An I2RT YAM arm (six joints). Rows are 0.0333 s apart.
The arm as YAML. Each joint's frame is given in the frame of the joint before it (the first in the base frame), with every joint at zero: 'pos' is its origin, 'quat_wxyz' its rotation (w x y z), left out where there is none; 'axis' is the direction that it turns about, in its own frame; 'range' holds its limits. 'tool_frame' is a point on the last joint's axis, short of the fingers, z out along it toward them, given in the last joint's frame.
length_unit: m
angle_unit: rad
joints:
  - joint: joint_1
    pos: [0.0, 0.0, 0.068]
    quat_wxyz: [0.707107, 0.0, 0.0, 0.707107]
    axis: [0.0, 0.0, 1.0]
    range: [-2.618, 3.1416]
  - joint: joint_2
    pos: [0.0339, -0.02, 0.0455]
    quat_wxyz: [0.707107, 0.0, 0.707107, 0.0]
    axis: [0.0, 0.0, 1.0]
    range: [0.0, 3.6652]
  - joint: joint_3
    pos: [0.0, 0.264, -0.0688]
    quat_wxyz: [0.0, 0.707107, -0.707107, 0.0]
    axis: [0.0, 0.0, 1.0]
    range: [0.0, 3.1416]
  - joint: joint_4
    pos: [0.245, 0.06, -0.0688]
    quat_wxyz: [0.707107, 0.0, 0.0, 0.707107]
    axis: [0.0, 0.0, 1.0]
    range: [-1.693, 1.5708]
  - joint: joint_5
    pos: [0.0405, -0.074, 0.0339]
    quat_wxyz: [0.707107, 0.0, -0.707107, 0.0]
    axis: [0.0, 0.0, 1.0]
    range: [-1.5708, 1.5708]
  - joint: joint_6
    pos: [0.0, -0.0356, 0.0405]
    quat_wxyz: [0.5, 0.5, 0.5, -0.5]
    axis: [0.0, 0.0, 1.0]
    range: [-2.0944, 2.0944]
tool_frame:
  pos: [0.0, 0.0, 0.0]
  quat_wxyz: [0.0, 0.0, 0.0, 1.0]
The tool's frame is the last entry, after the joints.
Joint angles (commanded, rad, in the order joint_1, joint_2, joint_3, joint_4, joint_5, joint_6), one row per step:
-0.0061 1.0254 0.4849 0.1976 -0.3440 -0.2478
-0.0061 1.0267 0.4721 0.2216 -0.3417 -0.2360
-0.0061 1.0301 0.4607 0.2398 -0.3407 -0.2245
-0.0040 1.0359 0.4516 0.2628 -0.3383 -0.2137
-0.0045 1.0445 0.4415 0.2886 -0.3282 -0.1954
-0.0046 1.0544 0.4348 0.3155 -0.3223 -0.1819
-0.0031 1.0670 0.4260 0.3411 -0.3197 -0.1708
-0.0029 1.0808 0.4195 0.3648 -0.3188 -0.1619
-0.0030 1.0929 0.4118 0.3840 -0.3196 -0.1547
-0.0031 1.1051 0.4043 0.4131 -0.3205 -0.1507
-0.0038 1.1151 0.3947 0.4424 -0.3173 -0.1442
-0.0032 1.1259 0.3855 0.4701 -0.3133 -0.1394
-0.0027 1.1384 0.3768 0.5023 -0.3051 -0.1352
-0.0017 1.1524 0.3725 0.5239 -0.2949 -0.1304
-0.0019 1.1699 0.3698 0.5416 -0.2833 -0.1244
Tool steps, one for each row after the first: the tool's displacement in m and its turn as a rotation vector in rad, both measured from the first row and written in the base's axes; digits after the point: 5 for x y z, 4 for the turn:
-0.00040 -0.00007 -0.00222 0.0097 -0.0060 -0.0059
-0.00069 -0.00011 -0.00495 0.0196 -0.0056 -0.0104
-0.00033 0.00028 -0.00690 0.0285 -0.0101 -0.0138
0.00035 -0.00017 -0.00949 0.0417 -0.0114 -0.0293
0.00150 -0.00040 -0.01105 0.0521 -0.0175 -0.0389
0.00250 -0.00015 -0.01400 0.0613 -0.0182 -0.0430
0.00377 -0.00014 -0.01660 0.0691 -0.0187 -0.0462
0.00448 -0.00014 -0.01972 0.0758 -0.0158 -0.0477
0.00547 -0.00013 -0.02175 0.0799 -0.0239 -0.0478
0.00593 -0.00040 -0.02399 0.0850 -0.0316 -0.0530
0.00638 -0.00040 -0.02641 0.0884 -0.0380 -0.0573
0.00714 -0.00057 -0.02855 0.0902 -0.0480 -0.0654
0.00836 -0.00068 -0.03069 0.0918 -0.0503 -0.0754
0.00998 -0.00113 -0.03349 0.0940 -0.0466 -0.0885

